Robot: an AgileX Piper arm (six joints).
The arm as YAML. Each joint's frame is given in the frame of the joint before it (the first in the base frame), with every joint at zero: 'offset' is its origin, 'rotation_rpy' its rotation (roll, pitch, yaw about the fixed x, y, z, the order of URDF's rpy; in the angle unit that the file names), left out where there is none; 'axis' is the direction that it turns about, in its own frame. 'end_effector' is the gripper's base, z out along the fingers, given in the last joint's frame.
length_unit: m
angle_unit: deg
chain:
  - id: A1
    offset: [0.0, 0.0, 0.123]
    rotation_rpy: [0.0, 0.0, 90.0]
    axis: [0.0, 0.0, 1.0]
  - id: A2
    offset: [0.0, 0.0, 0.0]
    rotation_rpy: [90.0, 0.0, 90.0]
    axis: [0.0, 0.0, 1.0]
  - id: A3
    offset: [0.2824, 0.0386, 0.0]
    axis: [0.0, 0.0, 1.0]
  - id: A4
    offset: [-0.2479, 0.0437, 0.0]
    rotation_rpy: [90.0, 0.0, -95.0]
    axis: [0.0, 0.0, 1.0]
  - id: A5
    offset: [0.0, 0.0, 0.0]
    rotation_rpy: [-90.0, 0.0, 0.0]
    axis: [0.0, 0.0, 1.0]
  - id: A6
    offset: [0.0, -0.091, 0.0]
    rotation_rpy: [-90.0, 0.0, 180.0]
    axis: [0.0, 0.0, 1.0]
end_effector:
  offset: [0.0, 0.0, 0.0]
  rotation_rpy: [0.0, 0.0, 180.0]
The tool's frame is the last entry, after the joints.
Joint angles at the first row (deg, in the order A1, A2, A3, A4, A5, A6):
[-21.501 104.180 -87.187 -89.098 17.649 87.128]
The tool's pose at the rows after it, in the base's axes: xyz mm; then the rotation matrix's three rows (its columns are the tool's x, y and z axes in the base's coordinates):
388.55 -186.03 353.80; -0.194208 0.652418 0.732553; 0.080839 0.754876 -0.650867; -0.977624 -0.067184 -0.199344
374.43 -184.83 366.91; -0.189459 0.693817 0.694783; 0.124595 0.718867 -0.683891; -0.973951 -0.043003 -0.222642
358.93 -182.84 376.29; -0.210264 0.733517 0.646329; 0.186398 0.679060 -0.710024; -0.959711 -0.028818 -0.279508
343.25 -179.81 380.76; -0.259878 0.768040 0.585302; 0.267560 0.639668 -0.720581; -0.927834 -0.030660 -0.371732
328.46 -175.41 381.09; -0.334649 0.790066 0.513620; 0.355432 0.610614 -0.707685; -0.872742 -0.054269 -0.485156
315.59 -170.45 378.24; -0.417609 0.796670 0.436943; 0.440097 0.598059 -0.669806; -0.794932 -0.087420 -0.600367
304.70 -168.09 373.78; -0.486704 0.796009 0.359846; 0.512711 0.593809 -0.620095; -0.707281 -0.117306 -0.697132
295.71 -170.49 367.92; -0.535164 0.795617 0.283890; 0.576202 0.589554 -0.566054; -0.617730 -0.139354 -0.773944
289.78 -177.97 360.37; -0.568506 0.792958 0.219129; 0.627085 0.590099 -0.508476; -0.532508 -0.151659 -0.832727
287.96 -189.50 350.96; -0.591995 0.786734 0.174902; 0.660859 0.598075 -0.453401; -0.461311 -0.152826 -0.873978
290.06 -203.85 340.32; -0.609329 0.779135 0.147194; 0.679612 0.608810 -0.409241; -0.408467 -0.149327 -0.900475
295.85 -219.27 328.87; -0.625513 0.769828 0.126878; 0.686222 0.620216 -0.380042; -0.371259 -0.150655 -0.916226
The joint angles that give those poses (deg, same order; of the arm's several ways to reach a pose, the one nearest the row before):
[-21.501 101.690 -87.186 -82.451 19.879 82.224]
[-21.501 99.127 -87.187 -73.559 23.448 75.052]
[-21.502 96.611 -87.216 -63.348 28.300 66.422]
[-21.501 94.429 -87.394 -53.061 34.778 57.473]
[-21.507 92.738 -87.755 -44.084 42.511 49.156]
[-21.652 91.644 -88.193 -36.750 50.447 42.132]
[-22.323 91.177 -88.637 -31.221 57.455 36.830]
[-23.791 91.407 -89.168 -26.861 63.239 32.740]
[-26.015 92.457 -89.915 -23.003 67.428 28.943]
[-28.587 94.316 -90.887 -19.584 69.732 25.261]
[-31.057 96.920 -92.295 -16.923 70.652 21.931]
[-33.008 100.191 -94.324 -15.315 70.898 19.148]

